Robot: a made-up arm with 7 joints. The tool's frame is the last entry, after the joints.
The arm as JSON. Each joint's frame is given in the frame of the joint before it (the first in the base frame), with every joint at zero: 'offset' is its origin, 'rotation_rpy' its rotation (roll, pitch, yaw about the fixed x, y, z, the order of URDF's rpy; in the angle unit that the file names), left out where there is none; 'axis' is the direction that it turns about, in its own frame. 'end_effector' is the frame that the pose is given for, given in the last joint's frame.
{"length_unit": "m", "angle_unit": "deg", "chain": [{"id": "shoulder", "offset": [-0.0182, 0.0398, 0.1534], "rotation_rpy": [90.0, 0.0, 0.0], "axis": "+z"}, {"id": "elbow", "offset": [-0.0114, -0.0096, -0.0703], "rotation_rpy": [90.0, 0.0, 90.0], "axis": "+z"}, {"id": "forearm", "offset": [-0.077, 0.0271, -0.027], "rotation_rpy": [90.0, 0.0, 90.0], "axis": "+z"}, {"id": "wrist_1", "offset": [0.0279, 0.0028, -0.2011], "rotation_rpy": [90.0, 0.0, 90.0], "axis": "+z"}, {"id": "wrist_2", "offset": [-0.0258, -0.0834, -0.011], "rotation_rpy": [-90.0, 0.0, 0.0], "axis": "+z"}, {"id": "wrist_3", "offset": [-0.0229, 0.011, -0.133], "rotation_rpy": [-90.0, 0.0, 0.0], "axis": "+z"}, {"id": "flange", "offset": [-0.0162, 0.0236, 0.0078], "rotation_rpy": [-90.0, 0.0, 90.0], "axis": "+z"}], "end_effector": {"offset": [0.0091, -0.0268, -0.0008], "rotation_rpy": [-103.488, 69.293, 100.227]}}
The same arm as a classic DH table. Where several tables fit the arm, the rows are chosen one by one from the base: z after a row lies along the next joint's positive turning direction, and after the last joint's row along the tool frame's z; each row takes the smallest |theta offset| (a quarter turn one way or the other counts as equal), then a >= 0, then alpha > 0; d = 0 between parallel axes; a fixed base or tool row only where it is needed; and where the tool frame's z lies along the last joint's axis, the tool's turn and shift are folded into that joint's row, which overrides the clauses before.
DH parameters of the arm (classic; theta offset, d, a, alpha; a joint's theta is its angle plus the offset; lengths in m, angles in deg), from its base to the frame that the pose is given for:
base (fixed): 0.00 0.1534 -0.0182 90.00
shoulder: -90.00 -0.1101 0.0096 -90.00
elbow: -90.00 -0.0384 0.0271 90.00
forearm: 90.00 -0.2781 0.0028 90.00
wrist_1: 0.00 0.0169 -0.0258 -90.00
wrist_2: 0.00 -0.2164 -0.0229 -90.00
wrist_3: 90.00 0.0188 0.0236 -90.00
flange: -67.13 0.0156 0.0282 94.73
tool (fixed): -110.18 0.0020 0.0000 0.00

